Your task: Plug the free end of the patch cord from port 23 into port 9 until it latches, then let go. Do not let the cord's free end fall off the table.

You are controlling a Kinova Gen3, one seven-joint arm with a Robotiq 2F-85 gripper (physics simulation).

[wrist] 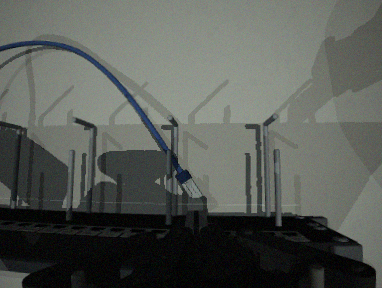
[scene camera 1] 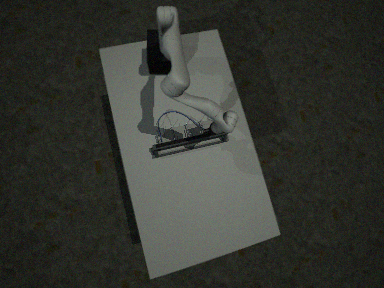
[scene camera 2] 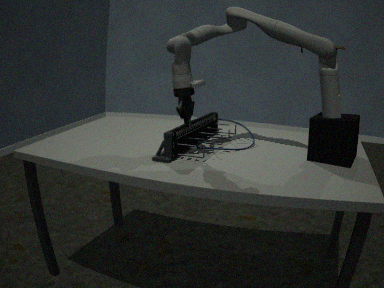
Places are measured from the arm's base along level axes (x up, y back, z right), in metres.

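Pixels of known places: gripper, fingertip midpoint: [wrist: 197, 223] [scene camera 2: 188, 128]; arm's base at its link origin: [scene camera 2: 331, 116].
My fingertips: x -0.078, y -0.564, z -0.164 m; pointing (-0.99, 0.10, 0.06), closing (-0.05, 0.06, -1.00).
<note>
Ahead of a thing's pixels: the offset from my fingertips to its top centre. "pt": to the spot under its first point. Level surfaces: height alone.
The blue patch cord [scene camera 1: 172, 112] [scene camera 2: 254, 141] [wrist: 120, 87] arches on the arm-base side of the black port panel @[dy +0.001, dx +0.004, dz +0.130 m] [scene camera 1: 190, 143] [scene camera 2: 169, 146] [wrist: 347, 246]. Its far end meets the panel near the end away from scene camera 2. Its free end has a clear plug with a blue boot @[dy +0.022, dx -0.066, dz +0.013 m] [wrist: 183, 176]; the clear plug @[dy +0.018, dx -0.066, dz +0.009 m] [wrist: 192, 188] points down and right in the wrist view, just past my fingertips. My gripper [scene camera 2: 187, 122] [wrist: 197, 223] points down at the panel, its fingers shut together with no plug between them. In scene camera 1 the arm hides it. Port numbers are unreadable; port 9 cannot be identified.
Several thin metal posts, some with bent tips, stick out of the panel on the cord's side; one post @[pt dy +0.040, dx -0.080, dz +0.128 m] [wrist: 91, 165] is left of the plug and another @[pt dy +0.040, dx -0.080, dz -0.069 m] [wrist: 266, 170] is right. The black arm base [scene camera 1: 157, 60] [scene camera 2: 333, 140] stands on the white table @[dx -0.097 m] [scene camera 1: 200, 200] [scene camera 2: 100, 145].
</note>
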